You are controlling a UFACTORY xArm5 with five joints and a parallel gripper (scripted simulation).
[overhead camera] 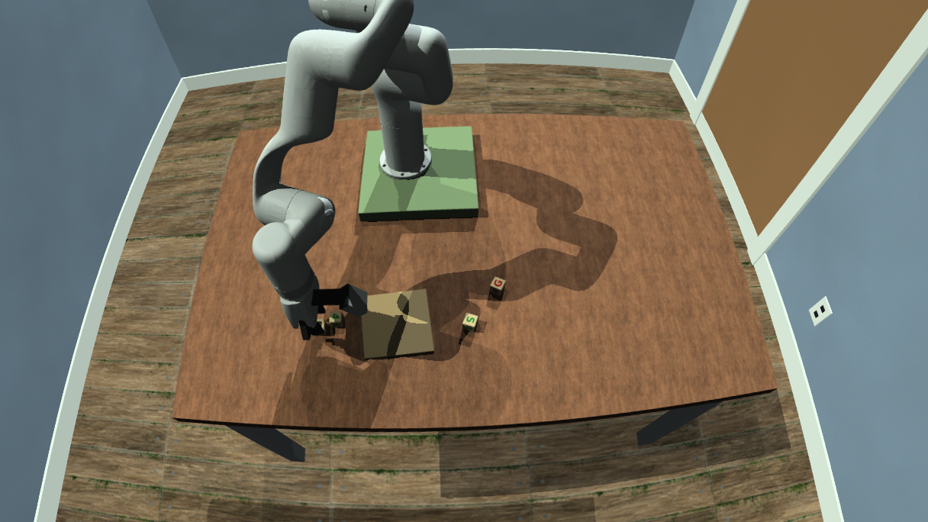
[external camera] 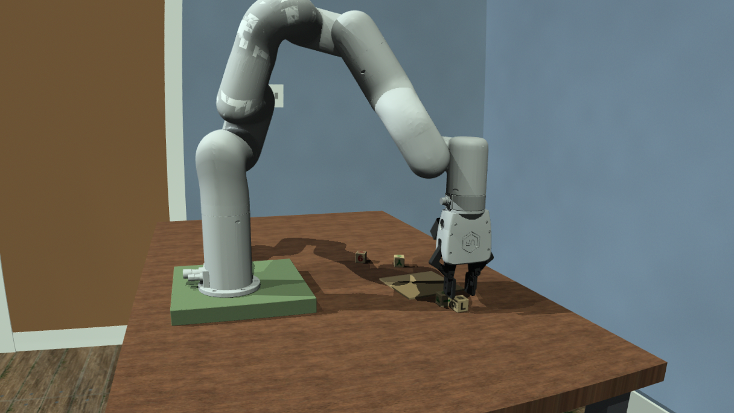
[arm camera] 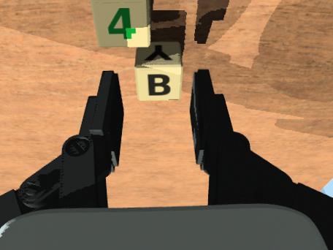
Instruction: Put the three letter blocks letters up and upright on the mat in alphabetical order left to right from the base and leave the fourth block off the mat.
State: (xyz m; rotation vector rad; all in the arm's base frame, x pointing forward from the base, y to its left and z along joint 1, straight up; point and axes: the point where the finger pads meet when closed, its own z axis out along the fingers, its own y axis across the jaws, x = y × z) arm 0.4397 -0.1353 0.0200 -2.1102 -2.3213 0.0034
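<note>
Now: hand 40 mm above the cream block, 30 mm to the right of it and 20 mm past it. From my hand the other things lie so: tan mat (160 mm to the left, 50 mm below, 20 mm behind).
</note>
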